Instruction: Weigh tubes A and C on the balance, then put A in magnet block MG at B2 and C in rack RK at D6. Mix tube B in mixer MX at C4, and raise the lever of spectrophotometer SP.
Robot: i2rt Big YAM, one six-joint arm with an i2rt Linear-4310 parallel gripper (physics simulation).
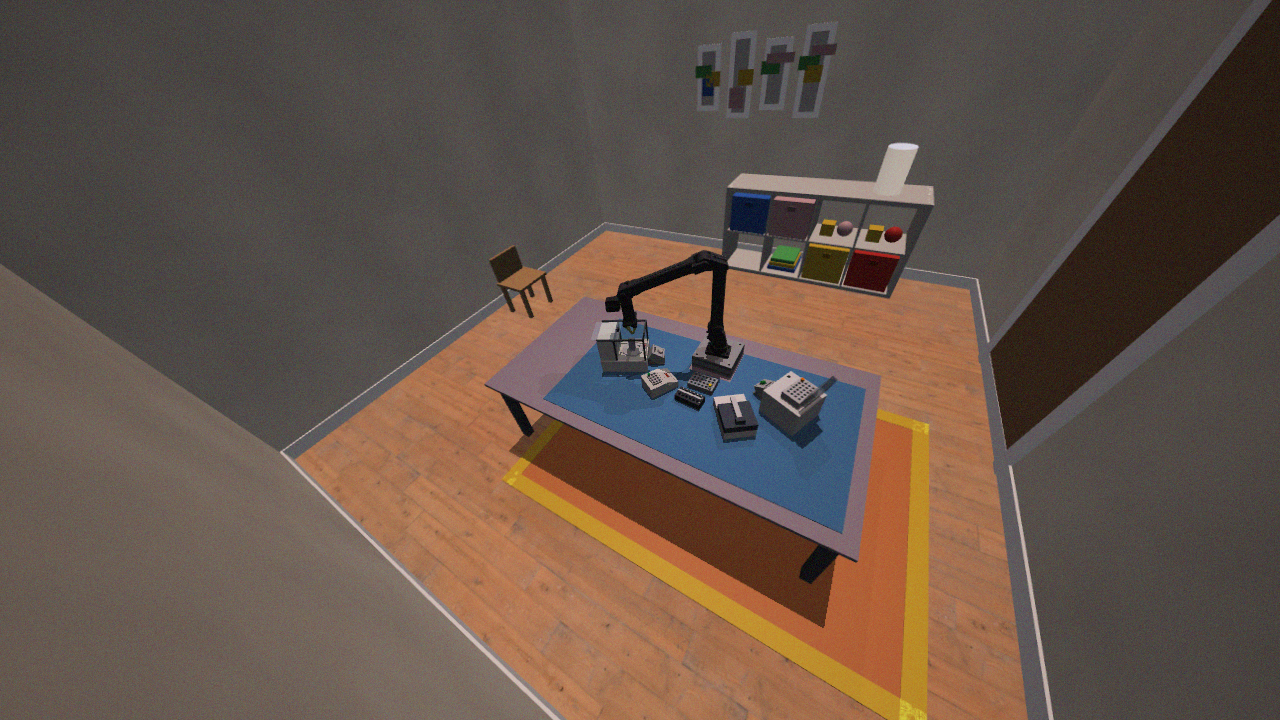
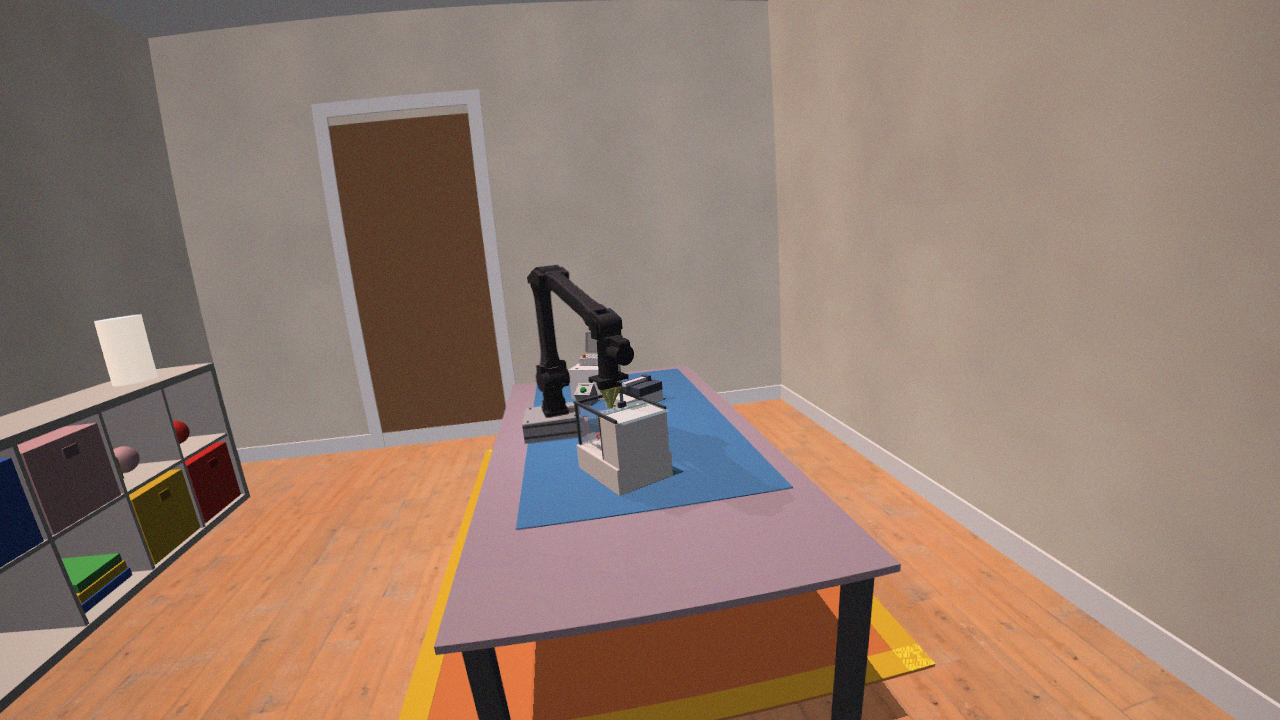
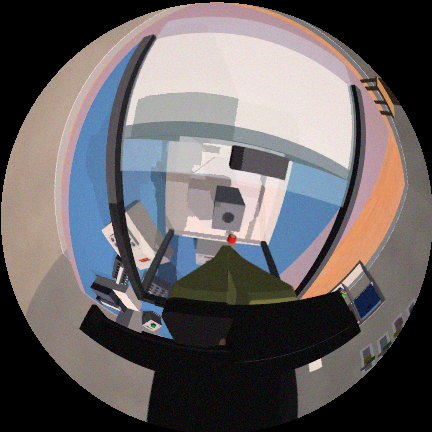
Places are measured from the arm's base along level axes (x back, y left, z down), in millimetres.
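Pixels of known places: gripper, fingertip midpoint: [image 1: 632, 333] [image 2: 610, 408] [image 3: 224, 251]; arm's base, link origin: [image 1: 718, 350] [image 2: 555, 411].
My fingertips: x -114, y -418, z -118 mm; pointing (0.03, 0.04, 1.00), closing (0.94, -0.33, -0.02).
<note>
Ahead of a thing's pixels: the offset from my fingertips to its top centre. "spot": to the spot under its first point. Level surfaces: height alone.
The balance [image 1: 617, 355] [image 2: 640, 447] [image 3: 241, 80], a white box with a glass draft shield, stands at the left end of the blue mat @[dz +187 mm] [image 1: 716, 460] [image 2: 573, 502]. My gripper [image 1: 632, 333] [image 2: 610, 395] [image 3: 224, 251] hangs over the open top of the shield with its olive fingers pressed together and nothing between them. A small red-capped tube @[dx +31, dy +25, dz +91 mm] [image 3: 231, 238] stands just beyond the fingertips, in front of a grey holder @[spot: dx -4, dy -19, dz +38 mm] [image 3: 228, 210] inside the balance. No other tubes can be made out.
A small keypad device [image 1: 659, 382] [image 3: 137, 238], dark racks @[spot: dx -118, dy +365, dz +183 mm] [image 1: 696, 389], a grey block device @[dx -237, dy +565, dz +84 mm] [image 1: 736, 417] and a large white instrument @[dx -106, dy +753, dz +16 mm] [image 1: 792, 400] stand on the mat. The arm base [image 1: 716, 357] stands at the table's far edge. A shelf unit [image 1: 805, 187] [image 2: 53, 403] and a chair [image 1: 517, 277] stand off the table.
</note>
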